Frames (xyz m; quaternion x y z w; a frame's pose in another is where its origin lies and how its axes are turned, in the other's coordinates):
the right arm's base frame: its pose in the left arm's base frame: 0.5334 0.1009 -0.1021 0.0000 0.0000 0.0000 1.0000
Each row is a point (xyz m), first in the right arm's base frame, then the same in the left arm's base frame.
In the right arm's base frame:
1: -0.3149 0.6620 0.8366
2: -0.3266 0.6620 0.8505
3: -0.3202 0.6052 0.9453
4: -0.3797 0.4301 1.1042
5: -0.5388 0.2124 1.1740
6: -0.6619 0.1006 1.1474
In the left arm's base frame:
1: 0.2185 0.7629 0.7345
2: 0.2068 0.7629 0.7484
3: 0.2132 0.7061 0.8432
4: 0.1537 0.5310 1.0021
5: -0.0054 0.3133 1.0719
6: -0.1285 0.2015 1.0453

